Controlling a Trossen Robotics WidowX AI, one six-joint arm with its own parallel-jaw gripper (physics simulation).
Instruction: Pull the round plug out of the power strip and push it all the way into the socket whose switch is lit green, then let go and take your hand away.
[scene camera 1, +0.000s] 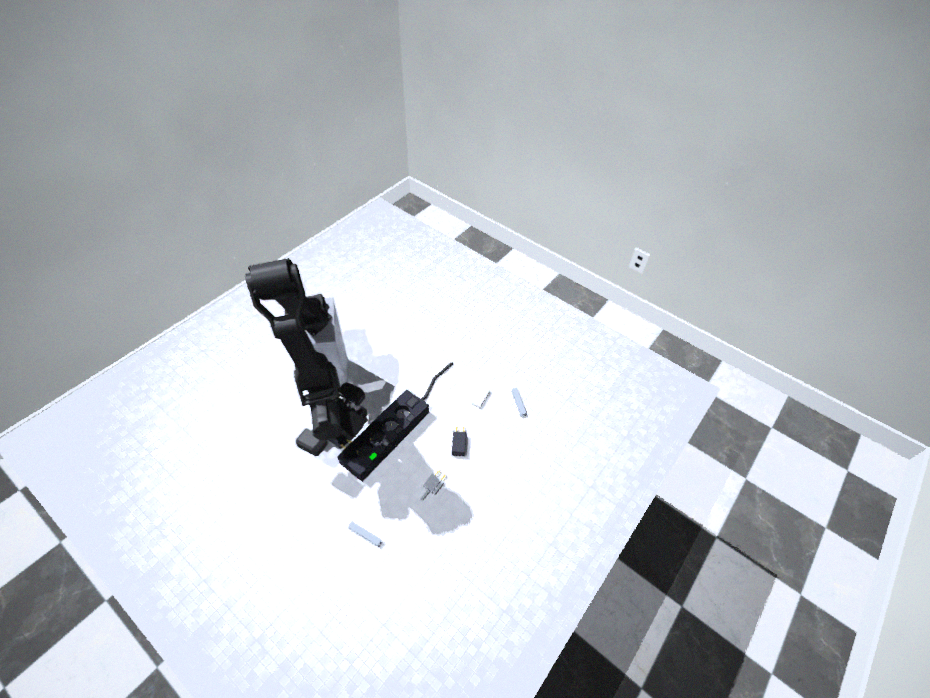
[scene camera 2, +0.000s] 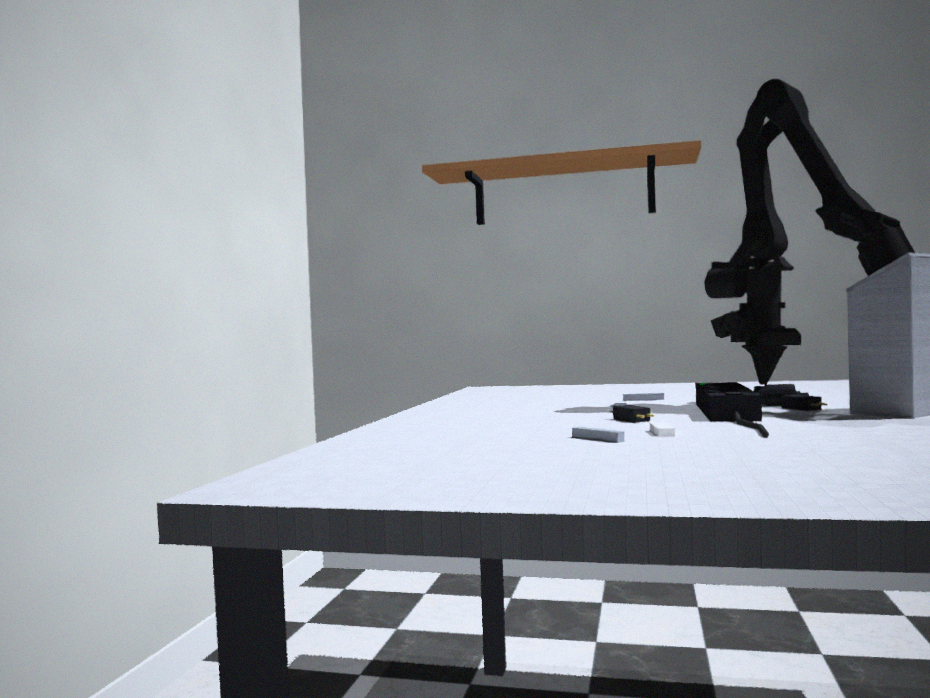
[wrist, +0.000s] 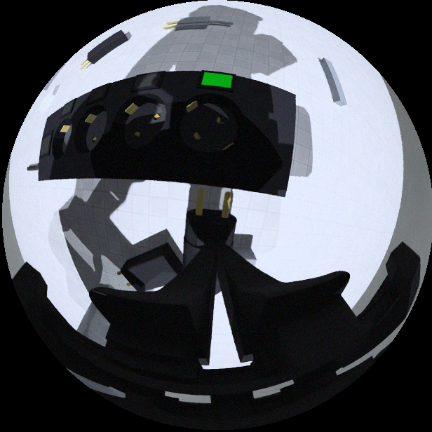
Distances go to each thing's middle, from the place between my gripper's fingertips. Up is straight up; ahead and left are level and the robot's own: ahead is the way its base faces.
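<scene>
The black power strip (scene camera 1: 379, 439) is 9 cm ahead of my hand, 16 cm to the left of it and 2 cm below it. As for the round black plug (wrist: 201, 224), my hand is 2 cm above it and 2 cm past it. Going by their middles, the plug is the nearest to my hand of the things named here.
</scene>
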